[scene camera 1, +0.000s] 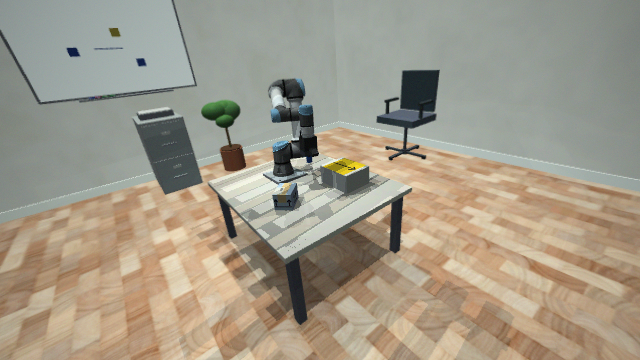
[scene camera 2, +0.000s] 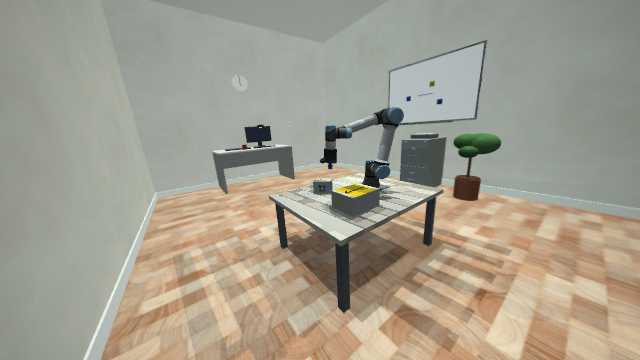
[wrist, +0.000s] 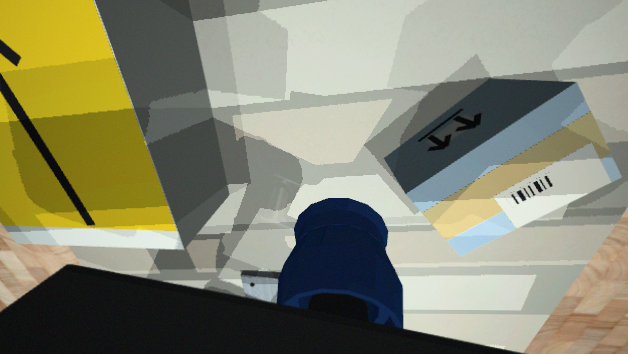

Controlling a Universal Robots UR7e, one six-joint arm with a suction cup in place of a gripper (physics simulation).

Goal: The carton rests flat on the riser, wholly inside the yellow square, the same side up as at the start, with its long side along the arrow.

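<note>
The blue-grey carton [scene camera 1: 285, 196] [scene camera 2: 322, 187] [wrist: 505, 170] lies flat on the table, apart from the riser. A tan band and a white barcode label show on its top, and black arrows on one side. The grey riser [scene camera 1: 332, 181] [scene camera 2: 355, 204] [wrist: 150, 75] bears the yellow square [scene camera 1: 359, 164] [scene camera 2: 369, 190] [wrist: 60, 30] with a black arrow [scene camera 1: 345, 165] [wrist: 46, 150] on it. My dark blue suction cup [scene camera 1: 309, 159] [scene camera 2: 330, 166] [wrist: 341, 215] points down above the table, holds nothing and touches neither. In the wrist view it appears between riser and carton.
The table [scene camera 1: 325, 227] [scene camera 2: 310, 212] bears the arm's base [scene camera 1: 283, 175] [scene camera 2: 372, 181], near the riser and the carton. A cabinet [scene camera 1: 167, 150] [scene camera 2: 422, 160], a potted plant [scene camera 1: 232, 157] [scene camera 2: 467, 187], a chair [scene camera 1: 407, 118] and a desk [scene camera 2: 252, 159] stand away from the table.
</note>
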